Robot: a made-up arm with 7 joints. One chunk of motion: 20 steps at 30 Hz.
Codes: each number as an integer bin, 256 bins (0 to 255) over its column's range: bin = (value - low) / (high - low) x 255, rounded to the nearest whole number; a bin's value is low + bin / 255 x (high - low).
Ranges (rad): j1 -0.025..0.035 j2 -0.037..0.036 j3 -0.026..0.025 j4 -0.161..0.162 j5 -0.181..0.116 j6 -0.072..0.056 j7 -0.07..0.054
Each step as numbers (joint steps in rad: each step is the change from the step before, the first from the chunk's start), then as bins.
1 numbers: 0.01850 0.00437 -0.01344 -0.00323 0.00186 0.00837 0.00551
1 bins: 185 145 63 125 157 160 155
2 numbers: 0.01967 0.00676 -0.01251 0.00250 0.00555 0.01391 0.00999
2 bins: 190 153 67 129 160 171 164
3 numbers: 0.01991 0.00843 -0.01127 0.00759 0.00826 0.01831 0.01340
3 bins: 191 159 74 133 162 180 172
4 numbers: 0.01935 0.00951 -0.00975 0.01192 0.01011 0.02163 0.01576
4 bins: 188 162 81 137 164 187 176
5 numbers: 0.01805 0.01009 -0.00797 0.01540 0.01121 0.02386 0.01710
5 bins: 183 164 90 139 165 191 179
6 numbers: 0.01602 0.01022 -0.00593 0.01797 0.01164 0.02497 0.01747
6 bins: 174 165 100 141 165 193 180
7 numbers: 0.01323 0.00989 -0.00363 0.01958 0.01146 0.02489 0.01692
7 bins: 162 164 112 143 165 193 179
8 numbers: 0.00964 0.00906 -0.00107 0.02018 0.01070 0.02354 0.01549
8 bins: 147 161 125 143 165 190 176
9 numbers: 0.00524 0.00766 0.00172 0.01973 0.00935 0.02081 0.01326
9 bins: 129 156 139 143 163 185 171
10 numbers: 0.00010 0.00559 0.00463 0.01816 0.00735 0.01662 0.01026
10 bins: 107 149 153 141 162 177 165
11 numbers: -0.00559 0.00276 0.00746 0.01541 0.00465 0.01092 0.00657
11 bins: 82 139 167 139 159 165 157
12 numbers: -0.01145 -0.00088 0.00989 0.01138 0.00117 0.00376 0.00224
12 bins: 58 126 179 136 156 151 149
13 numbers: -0.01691 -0.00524 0.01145 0.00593 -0.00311 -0.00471 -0.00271
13 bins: 34 111 187 132 153 134 138
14 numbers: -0.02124 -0.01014 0.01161 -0.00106 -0.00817 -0.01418 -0.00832
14 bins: 16 94 188 126 148 115 127
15 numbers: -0.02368 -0.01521 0.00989 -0.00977 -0.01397 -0.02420 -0.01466
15 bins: 6 76 179 119 143 95 114
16 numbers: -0.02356 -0.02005 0.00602 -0.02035 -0.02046 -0.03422 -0.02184
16 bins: 6 59 160 111 138 75 99
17 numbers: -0.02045 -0.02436 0.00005 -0.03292 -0.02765 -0.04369 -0.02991
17 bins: 19 44 130 101 132 56 82
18 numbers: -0.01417 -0.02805 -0.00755 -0.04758 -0.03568 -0.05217 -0.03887
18 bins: 46 31 92 90 125 40 64
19 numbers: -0.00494 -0.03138 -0.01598 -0.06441 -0.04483 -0.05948 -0.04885
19 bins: 85 20 50 76 117 25 43
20 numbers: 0.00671 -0.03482 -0.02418 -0.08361 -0.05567 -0.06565 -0.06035
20 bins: 135 8 9 61 108 13 20
